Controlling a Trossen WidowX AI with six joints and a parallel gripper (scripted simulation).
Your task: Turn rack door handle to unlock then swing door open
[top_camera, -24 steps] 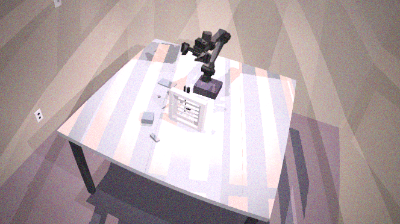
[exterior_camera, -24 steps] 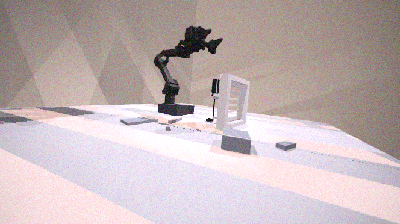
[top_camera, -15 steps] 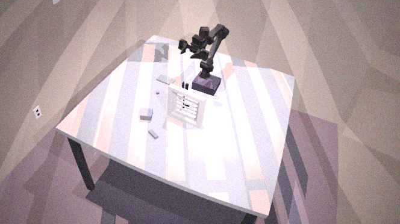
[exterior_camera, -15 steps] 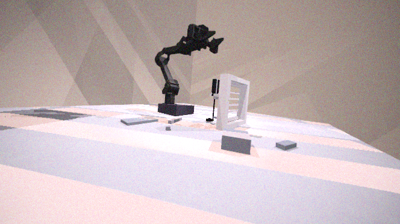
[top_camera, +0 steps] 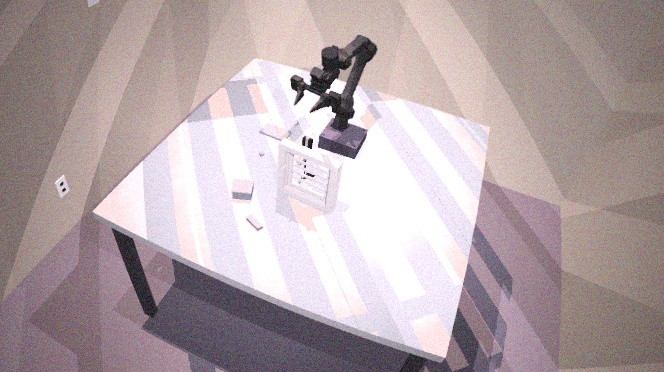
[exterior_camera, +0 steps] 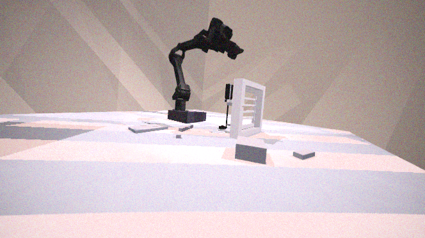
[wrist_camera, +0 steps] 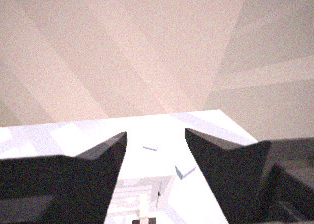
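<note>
The dark upright handle lies 5 cm behind my gripper tip, 1 cm to the left of it and 22 cm below it. Round my gripper tip: flat grey slab (22 cm behind, 25 cm to the right, 34 cm below); then tiny piece (7 cm behind, 21 cm to the right, 34 cm below).
</note>
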